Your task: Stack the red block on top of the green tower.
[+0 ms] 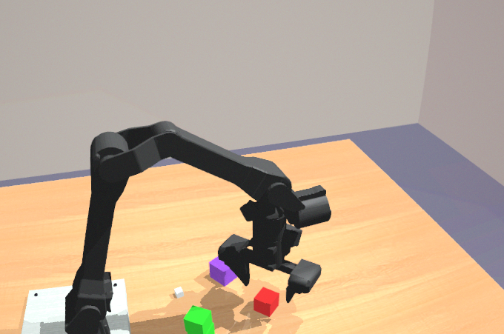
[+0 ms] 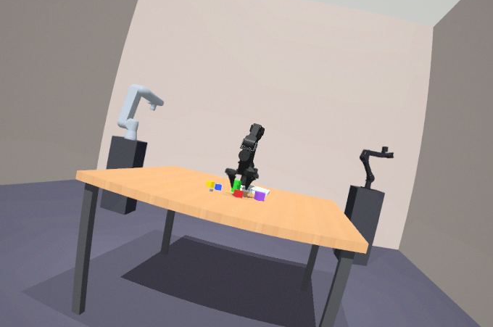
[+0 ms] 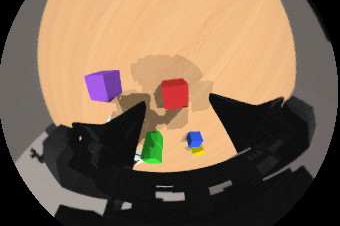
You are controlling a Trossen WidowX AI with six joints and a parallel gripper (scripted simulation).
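My gripper tip is now 3 cm above the red block. Also, from my gripper tip: purple block 5 cm behind, 12 cm to the left, 2 cm below; then small white cube 15 cm behind, 10 cm to the left, 4 cm below; then blue block 9 cm behind, 12 cm to the right, 3 cm below.
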